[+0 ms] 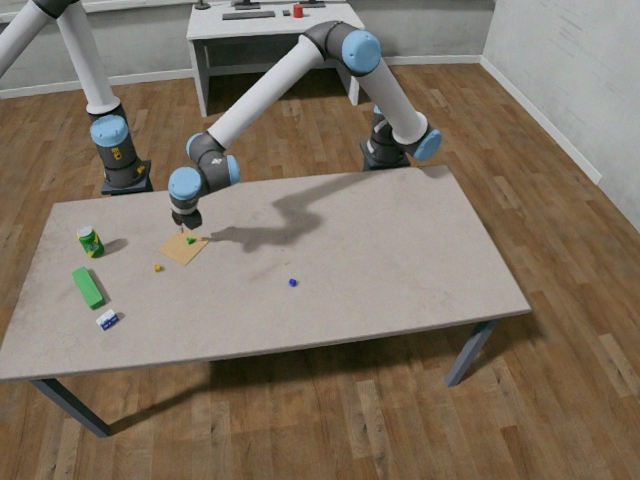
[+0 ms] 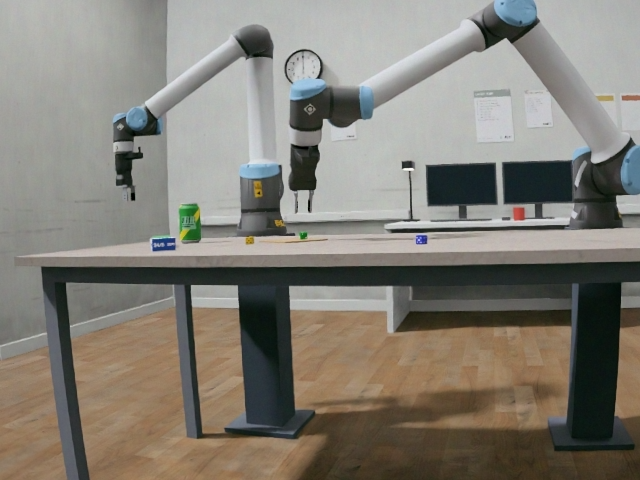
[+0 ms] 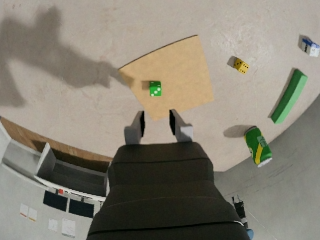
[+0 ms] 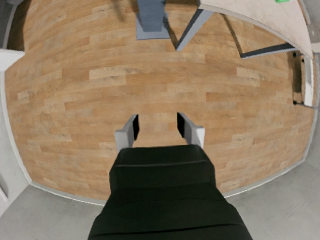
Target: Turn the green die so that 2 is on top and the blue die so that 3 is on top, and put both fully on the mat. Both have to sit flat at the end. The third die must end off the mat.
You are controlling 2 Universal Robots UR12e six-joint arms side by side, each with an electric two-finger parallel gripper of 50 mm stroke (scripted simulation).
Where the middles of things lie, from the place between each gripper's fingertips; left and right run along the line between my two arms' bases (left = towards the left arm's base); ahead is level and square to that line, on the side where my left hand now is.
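With my left hand (image 2: 302,211) I am 1 cm short of the tan mat (image 1: 177,248) and 3 cm to the left of it, while the hand is 10 cm above it. Going by its middle, the mat is nearer to my left hand than to my right hand.
Counted from my right hand, the tan mat is 48 cm ahead and 90 cm to the left, and it sits 17 cm below.
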